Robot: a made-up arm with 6 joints. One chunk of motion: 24 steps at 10 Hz.
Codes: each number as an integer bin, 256 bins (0 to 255) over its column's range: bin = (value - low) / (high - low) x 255, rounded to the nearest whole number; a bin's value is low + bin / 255 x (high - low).
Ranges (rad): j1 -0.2..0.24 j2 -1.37..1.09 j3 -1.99..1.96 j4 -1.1..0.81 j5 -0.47..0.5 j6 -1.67..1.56
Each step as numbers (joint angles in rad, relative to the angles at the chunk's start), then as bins.
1 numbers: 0.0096 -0.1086 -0.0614 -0.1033 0.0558 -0.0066
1 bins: 121 131 125 133 138 131
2 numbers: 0.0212 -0.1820 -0.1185 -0.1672 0.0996 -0.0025
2 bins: 128 123 121 125 150 132
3 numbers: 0.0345 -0.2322 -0.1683 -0.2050 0.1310 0.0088
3 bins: 136 118 118 119 158 133
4 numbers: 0.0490 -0.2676 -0.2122 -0.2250 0.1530 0.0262
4 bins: 144 114 115 117 164 134
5 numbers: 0.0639 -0.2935 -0.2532 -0.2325 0.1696 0.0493
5 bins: 153 112 112 116 168 136
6 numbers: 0.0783 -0.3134 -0.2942 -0.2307 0.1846 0.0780
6 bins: 161 110 109 116 172 138
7 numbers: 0.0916 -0.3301 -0.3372 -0.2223 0.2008 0.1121
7 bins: 169 108 107 117 176 141
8 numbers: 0.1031 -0.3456 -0.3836 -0.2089 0.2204 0.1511
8 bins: 176 106 104 119 181 144
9 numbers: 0.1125 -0.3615 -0.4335 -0.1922 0.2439 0.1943
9 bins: 181 105 100 121 188 147
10 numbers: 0.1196 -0.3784 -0.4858 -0.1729 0.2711 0.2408
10 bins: 185 103 97 124 195 151
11 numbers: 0.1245 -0.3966 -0.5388 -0.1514 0.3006 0.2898
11 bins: 188 101 94 127 203 155
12 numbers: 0.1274 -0.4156 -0.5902 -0.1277 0.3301 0.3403
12 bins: 190 99 90 130 210 159
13 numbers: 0.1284 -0.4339 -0.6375 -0.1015 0.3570 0.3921
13 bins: 190 97 87 133 217 163
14 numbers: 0.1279 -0.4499 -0.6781 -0.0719 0.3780 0.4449
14 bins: 190 95 85 137 223 167
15 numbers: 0.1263 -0.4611 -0.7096 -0.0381 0.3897 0.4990
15 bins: 189 94 83 142 226 171
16 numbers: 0.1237 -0.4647 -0.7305 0.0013 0.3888 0.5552
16 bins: 188 94 81 147 226 176
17 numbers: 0.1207 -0.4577 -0.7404 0.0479 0.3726 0.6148
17 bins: 186 95 81 153 222 180
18 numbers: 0.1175 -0.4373 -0.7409 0.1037 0.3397 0.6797
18 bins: 184 97 81 161 213 186
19 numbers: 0.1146 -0.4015 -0.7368 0.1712 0.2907 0.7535
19 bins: 182 100 81 170 200 191
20 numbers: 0.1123 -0.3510 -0.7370 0.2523 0.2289 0.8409
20 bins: 181 106 81 181 184 198
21 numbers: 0.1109 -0.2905 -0.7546 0.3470 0.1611 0.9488
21 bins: 180 112 80 193 166 207
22 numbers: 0.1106 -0.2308 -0.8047 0.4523 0.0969 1.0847
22 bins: 180 118 77 207 149 217
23 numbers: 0.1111 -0.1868 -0.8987 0.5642 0.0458 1.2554
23 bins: 180 123 70 222 136 231
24 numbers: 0.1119 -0.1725 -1.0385 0.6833 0.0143 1.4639
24 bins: 181 124 61 238 127 247
